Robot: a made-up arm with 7 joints. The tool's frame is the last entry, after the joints.
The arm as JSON. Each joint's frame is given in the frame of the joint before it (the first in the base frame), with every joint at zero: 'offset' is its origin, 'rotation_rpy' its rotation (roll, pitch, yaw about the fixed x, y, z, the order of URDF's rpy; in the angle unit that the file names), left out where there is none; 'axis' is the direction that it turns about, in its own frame. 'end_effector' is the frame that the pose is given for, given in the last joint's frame.
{
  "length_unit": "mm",
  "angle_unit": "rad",
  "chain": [
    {
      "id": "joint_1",
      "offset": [
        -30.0,
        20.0,
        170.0
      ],
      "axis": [
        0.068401,
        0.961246,
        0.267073
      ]
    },
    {
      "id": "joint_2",
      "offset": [
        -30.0,
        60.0,
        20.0
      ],
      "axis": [
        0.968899,
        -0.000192,
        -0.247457
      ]
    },
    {
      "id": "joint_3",
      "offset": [
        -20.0,
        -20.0,
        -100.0
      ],
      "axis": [
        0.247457,
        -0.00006,
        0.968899
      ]
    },
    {
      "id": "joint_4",
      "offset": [
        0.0,
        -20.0,
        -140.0
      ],
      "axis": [
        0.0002,
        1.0,
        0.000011
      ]
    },
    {
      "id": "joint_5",
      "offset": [
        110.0,
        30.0,
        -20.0
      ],
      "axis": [
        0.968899,
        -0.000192,
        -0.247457
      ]
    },
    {
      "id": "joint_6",
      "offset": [
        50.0,
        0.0,
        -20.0
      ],
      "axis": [
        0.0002,
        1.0,
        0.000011
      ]
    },
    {
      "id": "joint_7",
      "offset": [
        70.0,
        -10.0,
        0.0
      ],
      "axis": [
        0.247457,
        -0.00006,
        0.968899
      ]
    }
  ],
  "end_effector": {
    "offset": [
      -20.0,
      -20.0,
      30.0
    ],
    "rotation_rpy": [
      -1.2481,
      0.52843,
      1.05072
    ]
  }
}
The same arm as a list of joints. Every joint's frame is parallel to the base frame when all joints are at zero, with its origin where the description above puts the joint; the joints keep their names.
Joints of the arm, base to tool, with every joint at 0 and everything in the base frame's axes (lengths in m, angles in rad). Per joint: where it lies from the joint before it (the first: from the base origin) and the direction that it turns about. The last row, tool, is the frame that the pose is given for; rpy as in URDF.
joint_1: axis 0.068403 0.961235 0.26711 xyz -0.0300 0.0200 0.1700
joint_2: axis 0.968889 -0.0002 -0.247497 xyz -0.0300 0.0600 0.0200
joint_3: axis 0.247497 -0.0001 0.968889 xyz -0.0200 -0.0200 -0.1000
joint_4: axis 0.0002 1 0 xyz 0.0000 -0.0200 -0.1400
joint_5: axis 0.968889 -0.0002 -0.247497 xyz 0.1100 0.0300 -0.0200
joint_6: axis 0.0002 1 0 xyz 0.0500 0.0000 -0.0200
joint_7: axis 0.247497 -0.0001 0.968889 xyz 0.0700 -0.0100 0.0000
tool: xyz -0.0200 -0.0200 0.0300 rpy -1.2481 0.5284 1.0507

